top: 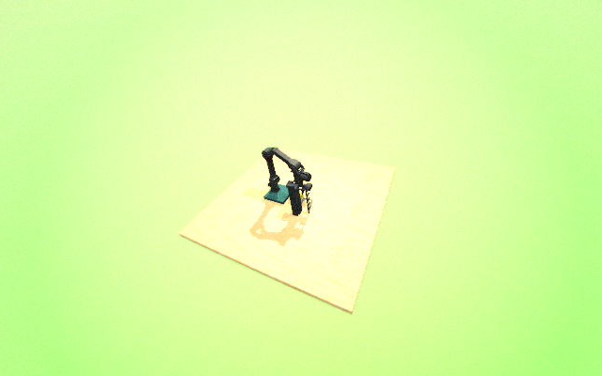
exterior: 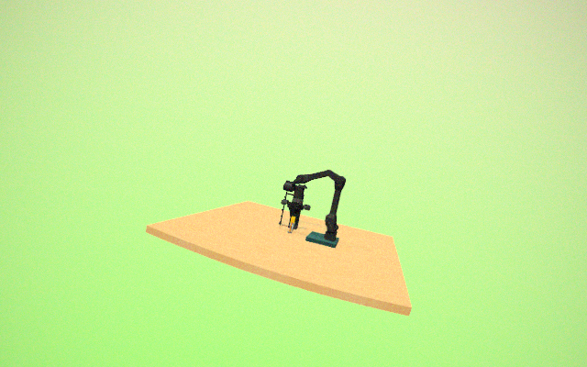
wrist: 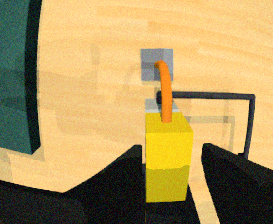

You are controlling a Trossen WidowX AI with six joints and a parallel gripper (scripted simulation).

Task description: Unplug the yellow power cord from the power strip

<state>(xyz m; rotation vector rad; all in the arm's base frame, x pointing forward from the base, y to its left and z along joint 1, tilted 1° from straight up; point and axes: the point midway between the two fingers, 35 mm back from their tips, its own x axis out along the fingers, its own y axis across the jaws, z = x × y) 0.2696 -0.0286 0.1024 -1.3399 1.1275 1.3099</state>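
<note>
Now: gripper tip 3 cm to the left of the yellow plug, 1 cm short of it and 1 cm above it.
</note>
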